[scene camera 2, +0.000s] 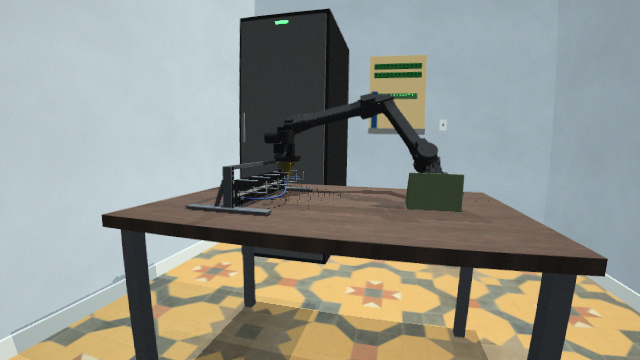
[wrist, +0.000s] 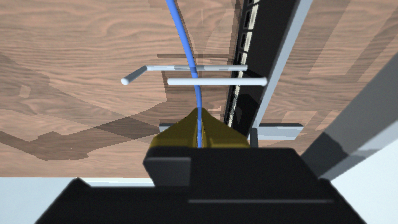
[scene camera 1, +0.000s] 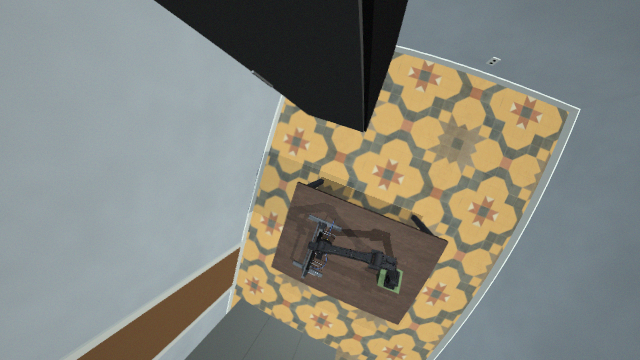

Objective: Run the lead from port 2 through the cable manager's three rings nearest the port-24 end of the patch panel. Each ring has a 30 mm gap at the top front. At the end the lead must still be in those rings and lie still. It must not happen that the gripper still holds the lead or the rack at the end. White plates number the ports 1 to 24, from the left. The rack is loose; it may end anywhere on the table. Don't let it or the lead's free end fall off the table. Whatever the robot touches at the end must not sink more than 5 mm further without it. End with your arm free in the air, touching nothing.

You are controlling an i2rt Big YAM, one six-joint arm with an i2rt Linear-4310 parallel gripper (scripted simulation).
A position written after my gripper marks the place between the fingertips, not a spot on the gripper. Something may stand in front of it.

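My gripper [wrist: 199,112] is here in the wrist view. There is also a rack, which I can see at [scene camera 2: 233,199] and, through the wrist view, at [wrist: 264,42].
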